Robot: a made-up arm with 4 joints.
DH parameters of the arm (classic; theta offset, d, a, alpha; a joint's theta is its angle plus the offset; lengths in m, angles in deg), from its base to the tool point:
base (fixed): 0 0.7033 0.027 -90
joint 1: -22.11 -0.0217 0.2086 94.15
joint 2: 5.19 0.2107 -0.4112 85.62
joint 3: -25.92 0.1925 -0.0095 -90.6
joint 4: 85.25 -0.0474 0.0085 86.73
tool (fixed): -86.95 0.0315 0 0
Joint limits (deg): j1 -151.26..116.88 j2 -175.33..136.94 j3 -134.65..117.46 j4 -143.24..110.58
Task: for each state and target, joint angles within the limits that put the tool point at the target. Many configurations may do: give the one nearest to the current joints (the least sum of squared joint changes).
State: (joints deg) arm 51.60 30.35 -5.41 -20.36
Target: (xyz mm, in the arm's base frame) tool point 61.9 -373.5 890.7
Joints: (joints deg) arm 69.86 15.51 -13.69 -23.39
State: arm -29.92 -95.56 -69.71 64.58
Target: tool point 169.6 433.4 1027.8
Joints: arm 9.55 -114.74 -92.83 77.08
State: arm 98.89 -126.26 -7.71 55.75
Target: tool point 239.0 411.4 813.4
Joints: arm 57.03 -104.21 0.38 53.07
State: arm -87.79 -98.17 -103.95 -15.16
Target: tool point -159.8 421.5 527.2
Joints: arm -113.20 -94.74 -88.63 -16.52
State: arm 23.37 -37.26 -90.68 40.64
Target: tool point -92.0 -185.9 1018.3
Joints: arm 50.78 -7.50 -86.07 41.03
